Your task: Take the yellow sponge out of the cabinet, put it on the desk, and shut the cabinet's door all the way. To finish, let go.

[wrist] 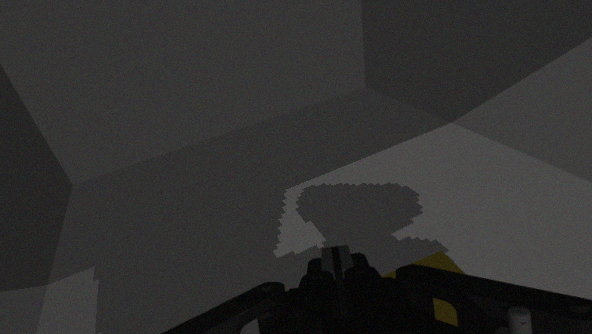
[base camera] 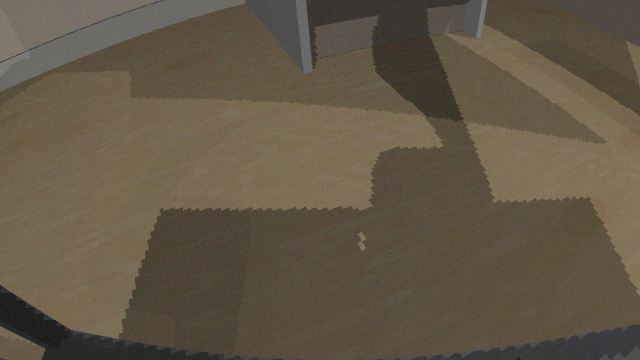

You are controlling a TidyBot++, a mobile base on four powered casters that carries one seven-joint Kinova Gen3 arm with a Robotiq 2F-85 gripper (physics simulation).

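Frame: origin at the arm's base, x ahead, y left, z up, level; millimetres.
Seen in the pictures: gripper, between the fingertips: [wrist: 337, 265].
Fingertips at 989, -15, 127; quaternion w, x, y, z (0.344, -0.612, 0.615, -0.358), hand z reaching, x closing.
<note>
A point is followed by its place in that frame, as x, y, z.
My gripper [wrist: 337, 265] @[989, -15, 127] is shut with nothing between its fingertips, at the bottom middle of the wrist view. The yellow sponge [wrist: 442, 262] @[987, -68, 121] shows in part behind and to the right of the fingertips; the gripper's linkage hides most of it, and a patch of yellow shows through a gap in the linkage. Both are inside what looks like the grey cabinet [wrist: 200, 90] @[1274, 119, 142], whose inner walls meet at corners around the view. The cabinet's door cannot be made out. The desk cannot be told apart in either view.
In the base camera view, a grey piece of furniture [base camera: 303, 37] @[691, 73, -316] with two upright side panels stands on the wooden floor [base camera: 225, 150] @[479, 186, -397] at the top. A pale wall base [base camera: 125, 37] @[1037, 673, -387] runs along the upper left. Dark shadows cross the floor.
</note>
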